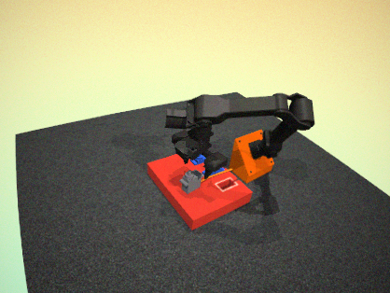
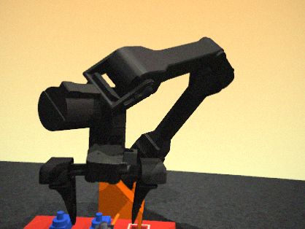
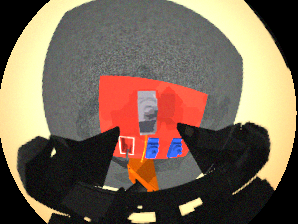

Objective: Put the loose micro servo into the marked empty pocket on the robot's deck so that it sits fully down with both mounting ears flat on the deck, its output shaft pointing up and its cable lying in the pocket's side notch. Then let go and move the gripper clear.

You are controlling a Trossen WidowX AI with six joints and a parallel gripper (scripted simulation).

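Right now the red deck is 90 mm below my gripper tip and 30 mm to the right of it.
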